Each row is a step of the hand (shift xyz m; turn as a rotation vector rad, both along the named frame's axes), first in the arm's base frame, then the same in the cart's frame.
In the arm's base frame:
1: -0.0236 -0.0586 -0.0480 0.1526 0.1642 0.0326
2: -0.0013 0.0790 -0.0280 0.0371 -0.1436 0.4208
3: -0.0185 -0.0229 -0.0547 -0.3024 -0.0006 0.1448
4: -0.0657 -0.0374 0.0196 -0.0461 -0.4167 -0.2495
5: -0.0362 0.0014 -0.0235 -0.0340 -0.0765 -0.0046
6: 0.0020 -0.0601 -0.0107 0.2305 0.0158 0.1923
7: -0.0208 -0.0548 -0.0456 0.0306 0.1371 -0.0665
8: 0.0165 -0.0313 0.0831 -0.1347 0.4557 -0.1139
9: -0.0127 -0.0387 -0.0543 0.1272 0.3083 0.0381
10: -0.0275 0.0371 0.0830 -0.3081 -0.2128 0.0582
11: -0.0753 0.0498 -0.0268 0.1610 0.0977 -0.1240
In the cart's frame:
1: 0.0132 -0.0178 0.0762 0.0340 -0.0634 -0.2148
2: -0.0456 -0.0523 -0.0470 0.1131 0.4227 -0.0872
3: -0.0026 -0.0374 0.0496 -0.2492 0.2038 0.0937
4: -0.0332 0.0464 0.0534 0.1952 -0.0720 0.4413
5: -0.0308 -0.0132 0.0272 0.0149 0.0303 0.0768
6: 0.0354 0.0105 0.0487 0.1825 0.1142 -0.2098
7: 0.0134 -0.0176 0.0709 -0.0520 -0.1149 -0.0908
8: 0.0316 0.0823 -0.0197 -0.3681 -0.2282 -0.2263
9: 0.0110 -0.0329 0.0583 -0.0680 -0.1019 -0.3125
10: -0.0433 0.0691 -0.0487 -0.1349 0.1997 0.2925
11: -0.0904 -0.0235 0.0121 0.0777 -0.1847 -0.1035

